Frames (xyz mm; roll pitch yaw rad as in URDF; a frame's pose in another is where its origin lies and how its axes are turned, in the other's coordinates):
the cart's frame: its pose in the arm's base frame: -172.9 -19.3 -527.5 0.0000 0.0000 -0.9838
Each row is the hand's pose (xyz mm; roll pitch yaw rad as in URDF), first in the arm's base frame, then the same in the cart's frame.
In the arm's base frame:
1: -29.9 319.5 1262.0 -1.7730 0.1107 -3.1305
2: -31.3 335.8 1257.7 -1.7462 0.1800 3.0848
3: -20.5 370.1 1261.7 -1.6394 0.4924 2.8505
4: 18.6 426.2 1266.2 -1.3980 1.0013 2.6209
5: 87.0 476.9 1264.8 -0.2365 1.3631 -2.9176
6: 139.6 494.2 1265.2 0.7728 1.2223 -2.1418
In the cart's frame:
1: -202.9 306.7 1789.5 -1.7730 0.1107 -2.1467
2: -217.2 314.6 1785.2 -1.7462 0.1800 -2.2146
3: -239.8 342.6 1789.2 -1.6394 0.4924 -2.4489
4: -264.9 406.2 1793.7 -1.3980 1.0013 -2.6785
5: -269.2 491.2 1792.3 -0.2365 1.3631 -1.9338
6: -254.5 544.6 1792.7 0.7728 1.2223 -1.1580

